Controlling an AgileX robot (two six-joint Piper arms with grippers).
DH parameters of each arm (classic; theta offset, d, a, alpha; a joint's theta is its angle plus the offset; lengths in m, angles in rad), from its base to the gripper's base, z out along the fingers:
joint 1: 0 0.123 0 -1.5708
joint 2: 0.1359 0 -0.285 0
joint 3: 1.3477 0 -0.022 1.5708
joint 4: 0 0.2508 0 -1.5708
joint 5: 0 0 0.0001 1.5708
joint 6: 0 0.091 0 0
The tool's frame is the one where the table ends.
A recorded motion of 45 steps. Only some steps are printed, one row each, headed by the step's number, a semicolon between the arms.
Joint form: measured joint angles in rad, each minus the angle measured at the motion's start. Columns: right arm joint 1, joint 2, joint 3, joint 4, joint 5, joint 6; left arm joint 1, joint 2, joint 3, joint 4, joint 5, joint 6.
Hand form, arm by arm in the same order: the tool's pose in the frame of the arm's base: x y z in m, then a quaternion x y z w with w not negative. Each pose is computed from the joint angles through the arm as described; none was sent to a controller.
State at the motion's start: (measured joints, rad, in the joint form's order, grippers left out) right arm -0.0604 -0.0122 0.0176 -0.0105 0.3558 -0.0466; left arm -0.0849 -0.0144 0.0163 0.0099 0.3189 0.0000
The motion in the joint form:
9: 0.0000 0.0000 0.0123 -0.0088 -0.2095 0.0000; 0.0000 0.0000 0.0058 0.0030 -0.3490 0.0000
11: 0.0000 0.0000 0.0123 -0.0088 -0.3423 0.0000; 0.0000 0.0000 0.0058 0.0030 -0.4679 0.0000
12: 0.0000 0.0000 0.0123 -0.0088 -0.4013 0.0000; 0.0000 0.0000 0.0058 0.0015 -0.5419 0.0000
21: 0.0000 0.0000 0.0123 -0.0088 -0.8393 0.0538; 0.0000 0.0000 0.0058 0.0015 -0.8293 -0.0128
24: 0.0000 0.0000 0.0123 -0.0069 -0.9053 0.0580; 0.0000 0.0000 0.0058 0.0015 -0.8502 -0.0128
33: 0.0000 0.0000 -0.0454 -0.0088 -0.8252 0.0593; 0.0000 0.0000 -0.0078 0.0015 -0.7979 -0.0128
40: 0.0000 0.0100 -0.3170 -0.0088 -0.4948 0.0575; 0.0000 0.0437 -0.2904 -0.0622 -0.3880 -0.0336
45: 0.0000 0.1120 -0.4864 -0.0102 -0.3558 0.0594; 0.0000 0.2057 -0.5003 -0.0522 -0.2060 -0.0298
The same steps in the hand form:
9: 0.0564 -0.0037 0.1904 -0.00099 0.73372 -0.04384 0.67803; 0.0556 -0.0048 0.2092 0.03276 0.66651 -0.02694 0.74429
11: 0.0566 -0.0034 0.2025 -0.00179 0.68703 -0.04595 0.72517; 0.0538 -0.0048 0.2199 0.03110 0.62111 -0.02884 0.78257
12: 0.0562 -0.0033 0.2079 -0.00215 0.66530 -0.04682 0.74510; 0.0521 -0.0047 0.2264 0.02945 0.59177 -0.03046 0.80500
21: 0.0433 -0.0018 0.2452 0.00839 0.48719 -0.02850 0.87279; 0.0408 -0.0040 0.2499 0.02177 0.47054 -0.04000 0.88120
24: 0.0400 -0.0016 0.2502 0.00901 0.45809 -0.02629 0.88847; 0.0398 -0.0039 0.2515 0.02147 0.46130 -0.04029 0.88607
33: 0.0385 -0.0015 0.2628 0.00922 0.46802 -0.02664 0.88327; 0.0411 -0.0040 0.2519 0.02198 0.47837 -0.03969 0.87699
40: 0.0199 -0.0010 0.3222 0.01184 0.49805 -0.02908 0.86658; 0.0325 -0.0024 0.3078 -0.00175 0.55211 -0.07007 0.83082
45: 0.0200 -0.0012 0.3598 0.01388 0.52871 -0.02898 0.84819; 0.0425 -0.0041 0.3520 0.00586 0.60663 -0.06368 0.79241

